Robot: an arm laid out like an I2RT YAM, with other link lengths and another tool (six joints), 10 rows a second.
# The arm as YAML. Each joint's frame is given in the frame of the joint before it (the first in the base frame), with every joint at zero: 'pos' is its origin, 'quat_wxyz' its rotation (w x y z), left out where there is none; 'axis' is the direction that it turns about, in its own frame. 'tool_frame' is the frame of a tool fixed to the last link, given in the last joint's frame.
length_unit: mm
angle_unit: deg
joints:
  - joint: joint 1
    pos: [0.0, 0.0, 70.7]
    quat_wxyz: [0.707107, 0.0, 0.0, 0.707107]
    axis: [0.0, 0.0, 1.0]
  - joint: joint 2
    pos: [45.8, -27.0, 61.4]
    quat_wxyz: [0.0, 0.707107, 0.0, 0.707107]
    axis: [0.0, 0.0, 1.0]
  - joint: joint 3
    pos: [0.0, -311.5, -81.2]
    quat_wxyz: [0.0, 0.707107, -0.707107, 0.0]
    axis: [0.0, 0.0, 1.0]
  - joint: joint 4
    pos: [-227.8, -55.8, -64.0]
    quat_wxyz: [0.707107, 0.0, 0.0, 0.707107]
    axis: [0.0, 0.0, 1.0]
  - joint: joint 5
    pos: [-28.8, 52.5, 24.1]
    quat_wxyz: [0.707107, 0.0, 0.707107, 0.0]
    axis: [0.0, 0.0, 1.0]
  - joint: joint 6
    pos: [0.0, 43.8, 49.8]
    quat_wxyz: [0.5, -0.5, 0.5, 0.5]
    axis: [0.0, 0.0, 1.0]
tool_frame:
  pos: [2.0, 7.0, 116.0]
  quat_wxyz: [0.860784, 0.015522, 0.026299, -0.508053]
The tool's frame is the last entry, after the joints.
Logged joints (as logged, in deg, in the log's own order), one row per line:
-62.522 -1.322 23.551 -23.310 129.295 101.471
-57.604 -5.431 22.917 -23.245 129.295 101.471
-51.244 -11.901 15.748 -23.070 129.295 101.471
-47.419 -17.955 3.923 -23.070 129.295 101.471
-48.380 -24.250 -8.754 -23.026 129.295 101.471
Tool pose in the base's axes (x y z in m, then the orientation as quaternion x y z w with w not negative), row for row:
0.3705 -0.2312 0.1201 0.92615 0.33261 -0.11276 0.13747
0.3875 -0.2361 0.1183 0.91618 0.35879 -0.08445 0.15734
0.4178 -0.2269 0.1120 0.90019 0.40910 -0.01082 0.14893
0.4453 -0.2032 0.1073 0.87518 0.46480 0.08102 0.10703
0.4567 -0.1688 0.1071 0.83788 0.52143 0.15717 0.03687
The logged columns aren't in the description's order. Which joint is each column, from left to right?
Columns, left to right: joint 4, joint 6, joint 5, joint 1, joint 2, joint 3.
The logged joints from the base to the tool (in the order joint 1, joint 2, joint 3, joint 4, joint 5, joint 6), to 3 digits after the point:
-23.310 129.295 101.471 -62.522 23.551 -1.322
-23.245 129.295 101.471 -57.604 22.917 -5.431
-23.070 129.295 101.471 -51.244 15.748 -11.901
-23.070 129.295 101.471 -47.419 3.923 -17.955
-23.026 129.295 101.471 -48.380 -8.754 -24.250

